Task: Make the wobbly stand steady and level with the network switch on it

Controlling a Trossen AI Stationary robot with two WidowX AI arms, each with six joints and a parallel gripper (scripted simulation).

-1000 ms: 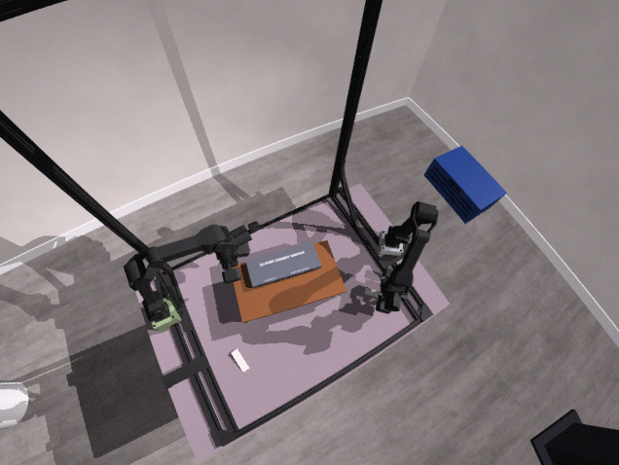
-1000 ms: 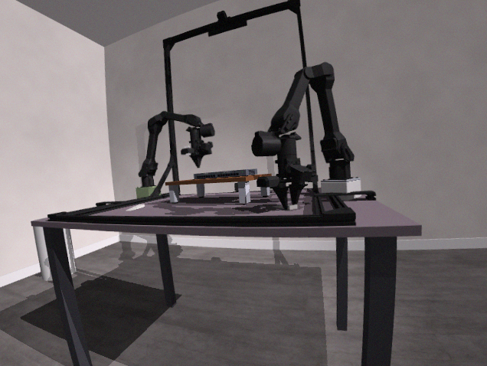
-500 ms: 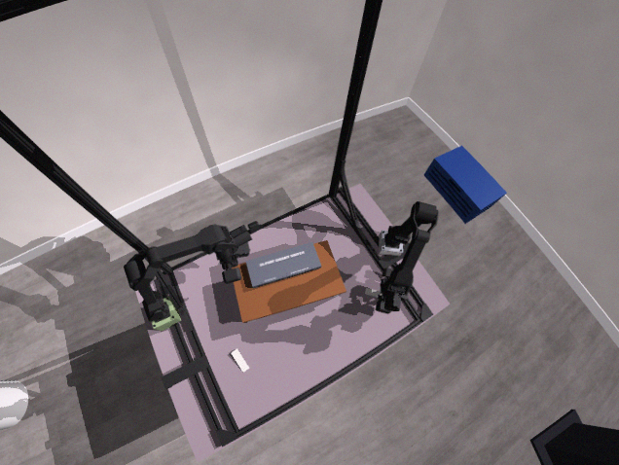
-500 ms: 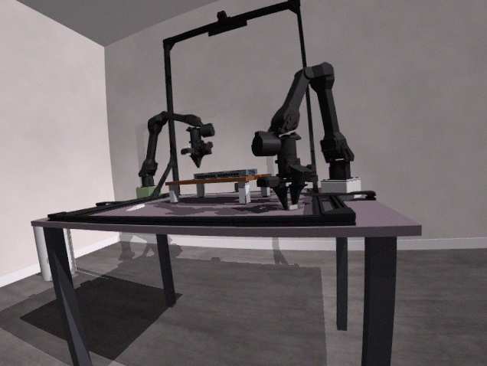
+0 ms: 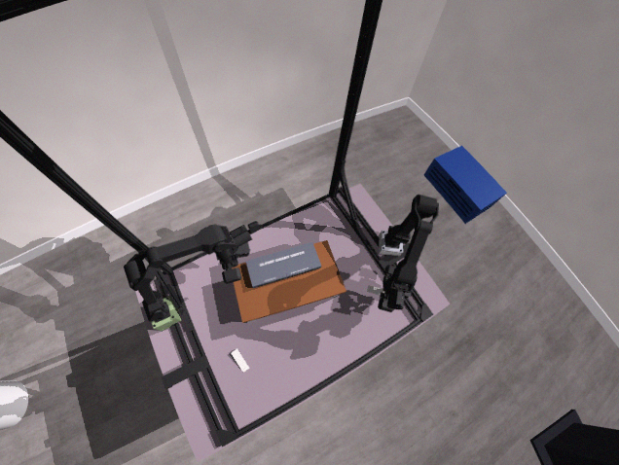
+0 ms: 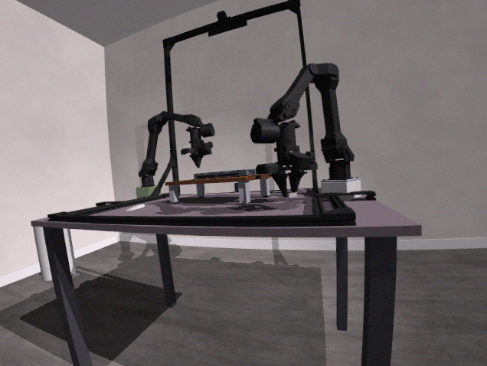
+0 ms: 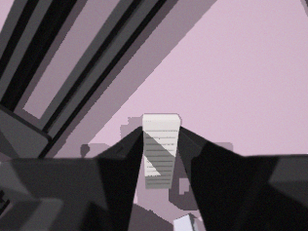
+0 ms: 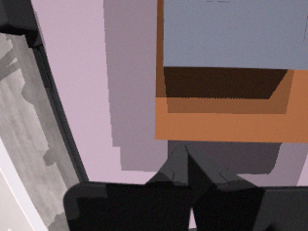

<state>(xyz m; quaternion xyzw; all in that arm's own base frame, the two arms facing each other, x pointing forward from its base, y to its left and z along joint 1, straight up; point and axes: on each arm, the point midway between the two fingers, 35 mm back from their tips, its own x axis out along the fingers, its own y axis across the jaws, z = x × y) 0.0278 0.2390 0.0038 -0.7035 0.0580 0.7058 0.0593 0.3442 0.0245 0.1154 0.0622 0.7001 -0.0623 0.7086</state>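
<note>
My left hand is 2 cm past the white wedge, 2 cm to the left of it and 3 cm above it. From my left hand the other things lie so: stand 17 cm behind, 38 cm to the right, 2 cm below; then grey network switch 23 cm behind, 37 cm to the right, 4 cm above.
</note>
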